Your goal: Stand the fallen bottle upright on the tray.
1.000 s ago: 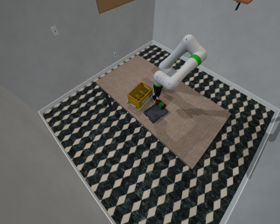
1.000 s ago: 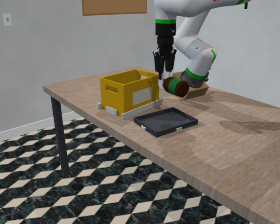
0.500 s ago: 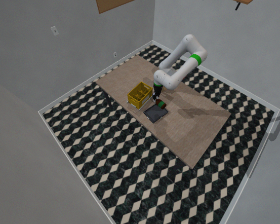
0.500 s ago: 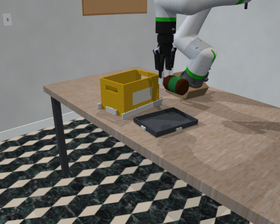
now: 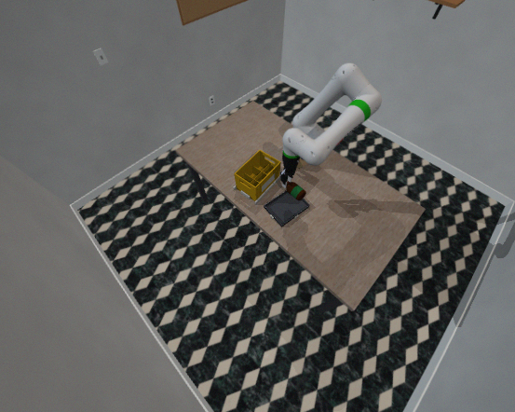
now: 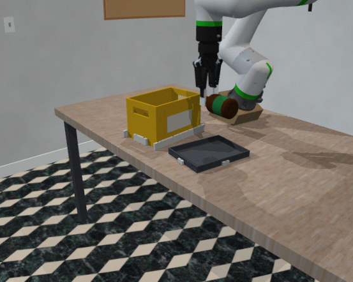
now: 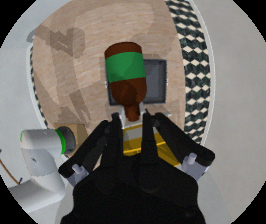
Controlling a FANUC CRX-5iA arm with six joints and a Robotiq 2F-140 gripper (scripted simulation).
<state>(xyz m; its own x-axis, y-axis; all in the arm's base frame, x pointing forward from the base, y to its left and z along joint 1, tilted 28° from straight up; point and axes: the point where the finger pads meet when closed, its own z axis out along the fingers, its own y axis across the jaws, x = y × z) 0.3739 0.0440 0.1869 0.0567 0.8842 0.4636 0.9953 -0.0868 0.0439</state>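
The bottle lies 5 cm to the left of my hand and 2 cm below it. From my hand the other things lie so: yellow crate (24 cm to the right, 14 cm below, 2 cm ahead); then dark grey tray (21 cm below, 5 cm to the left, 3 cm ahead).
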